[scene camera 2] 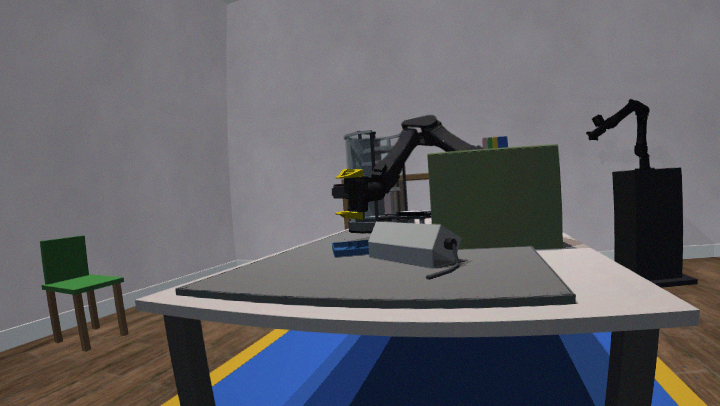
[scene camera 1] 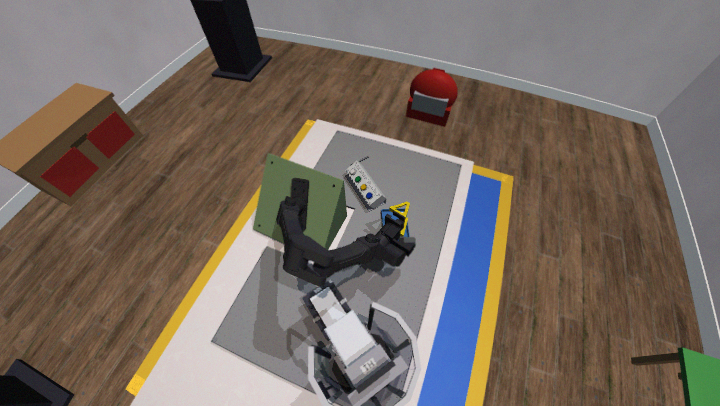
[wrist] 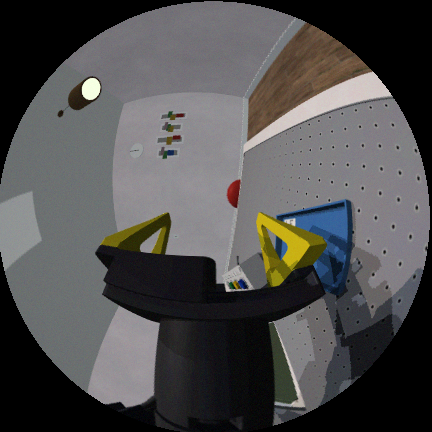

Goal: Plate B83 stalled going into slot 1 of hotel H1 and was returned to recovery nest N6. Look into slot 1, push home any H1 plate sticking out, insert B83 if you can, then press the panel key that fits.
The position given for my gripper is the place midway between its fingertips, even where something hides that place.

My gripper (scene camera 2: 337, 196) is open and holds nothing. I also see a grey button box (wrist: 250, 274), a glass-walled plate rack (scene camera 1: 394, 364) and a blue tray (wrist: 329, 223).
My gripper is seen too in the wrist view (wrist: 213, 216). The glass-walled plate rack shows as well in scene camera 2 (scene camera 2: 360, 154).
